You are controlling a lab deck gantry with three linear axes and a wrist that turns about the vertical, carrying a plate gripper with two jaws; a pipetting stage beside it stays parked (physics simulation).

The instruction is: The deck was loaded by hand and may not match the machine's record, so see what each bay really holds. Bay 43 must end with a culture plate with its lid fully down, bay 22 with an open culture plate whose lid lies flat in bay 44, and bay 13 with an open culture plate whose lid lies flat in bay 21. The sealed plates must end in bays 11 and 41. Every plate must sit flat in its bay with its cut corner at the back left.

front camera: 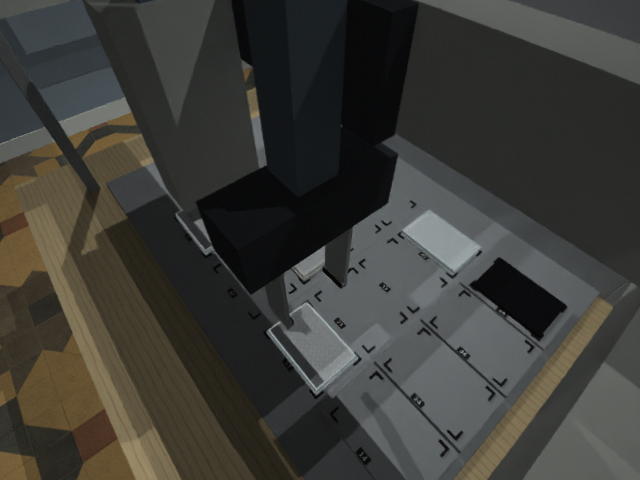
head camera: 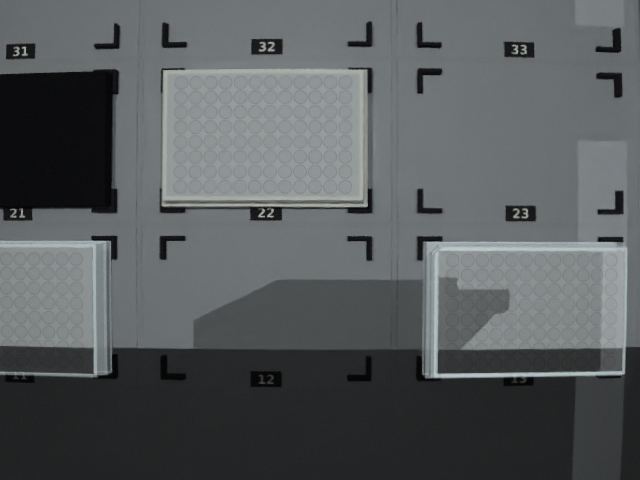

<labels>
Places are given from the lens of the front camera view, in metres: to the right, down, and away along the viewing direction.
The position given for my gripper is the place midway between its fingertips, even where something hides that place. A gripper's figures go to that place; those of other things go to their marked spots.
my gripper (front camera: 308, 296): -0.01, 0.07, 0.44
clear-rimmed plate (front camera: 318, 354): 0.00, 0.17, 0.54
clear-rimmed plate (front camera: 197, 231): -0.24, -0.02, 0.69
black plate (front camera: 533, 307): 0.35, 0.11, 0.58
</labels>
